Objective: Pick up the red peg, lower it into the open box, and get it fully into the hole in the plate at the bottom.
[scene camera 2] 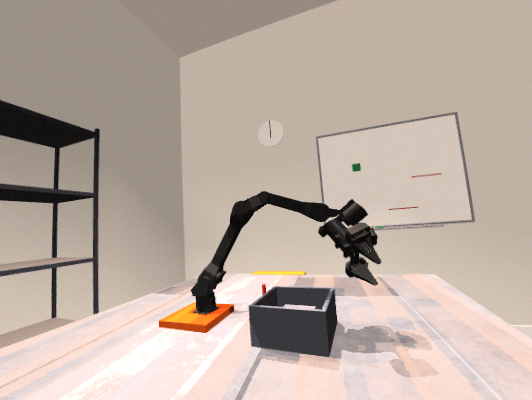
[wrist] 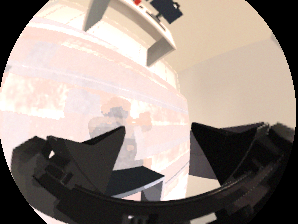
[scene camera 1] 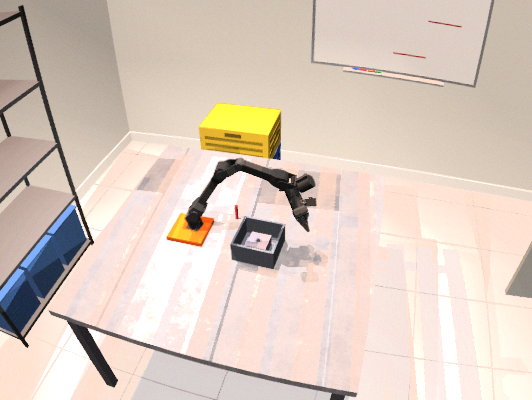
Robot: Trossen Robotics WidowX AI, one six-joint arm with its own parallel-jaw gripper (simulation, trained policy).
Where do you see a dark grey box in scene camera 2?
At 272, 326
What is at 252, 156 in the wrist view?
My gripper.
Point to a dark grey box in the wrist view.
122, 183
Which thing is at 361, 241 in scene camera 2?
My gripper.
